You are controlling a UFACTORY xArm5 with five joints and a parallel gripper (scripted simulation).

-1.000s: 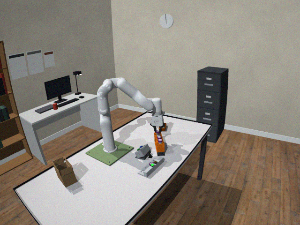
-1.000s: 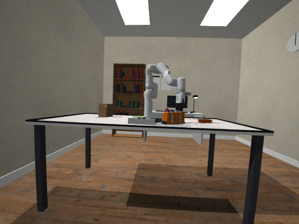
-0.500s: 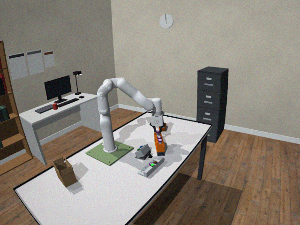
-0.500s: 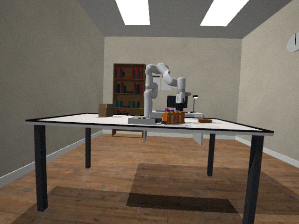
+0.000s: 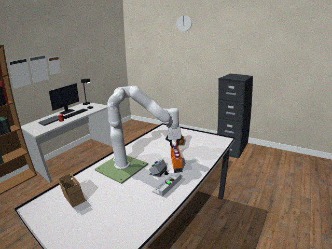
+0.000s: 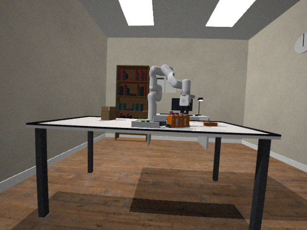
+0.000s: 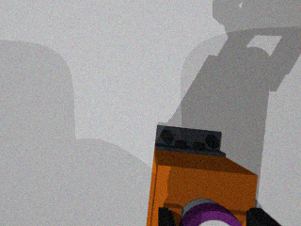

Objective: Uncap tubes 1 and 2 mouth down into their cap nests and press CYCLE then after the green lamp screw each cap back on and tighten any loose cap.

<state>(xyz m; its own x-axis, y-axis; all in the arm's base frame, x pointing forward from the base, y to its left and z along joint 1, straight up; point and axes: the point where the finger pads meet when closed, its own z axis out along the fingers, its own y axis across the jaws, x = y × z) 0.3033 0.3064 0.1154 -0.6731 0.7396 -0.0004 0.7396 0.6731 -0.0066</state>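
The purple cap marked 1 is 1 cm below my hand. From my hand the other things lie so: grey key housing (2 cm behind, 23 cm to the right, 8 cm below); cap 4 (9 cm ahead, 13 cm to the right, 2 cm below); blue cycle key (4 cm behind, 21 cm to the right, 6 cm below).
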